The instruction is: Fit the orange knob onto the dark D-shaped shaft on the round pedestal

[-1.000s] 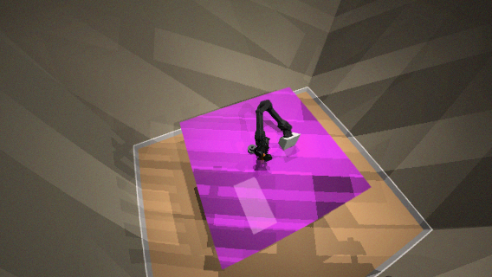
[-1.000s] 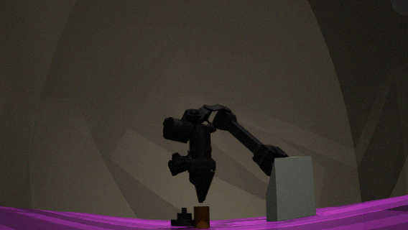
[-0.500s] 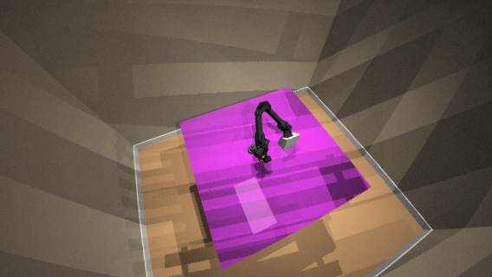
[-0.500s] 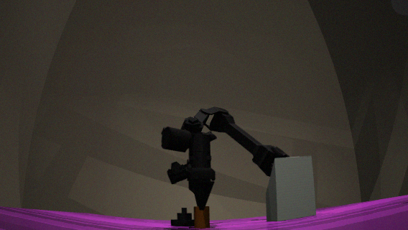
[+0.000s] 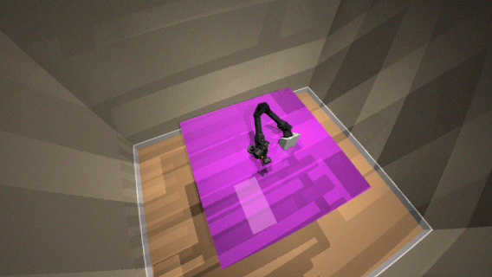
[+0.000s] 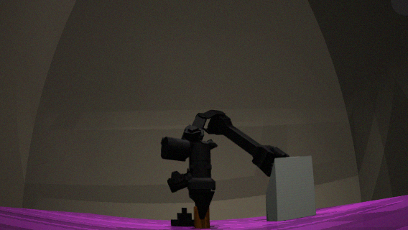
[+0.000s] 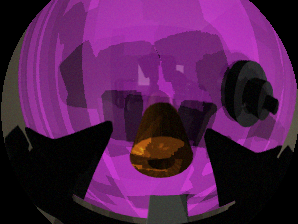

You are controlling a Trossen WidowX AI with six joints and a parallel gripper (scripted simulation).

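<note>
Now: the orange knob 10 mm above my gripper tip. Round my gripper tip: dark round pedestal (40 mm ahead, 120 mm to the right, 10 mm above).
</note>
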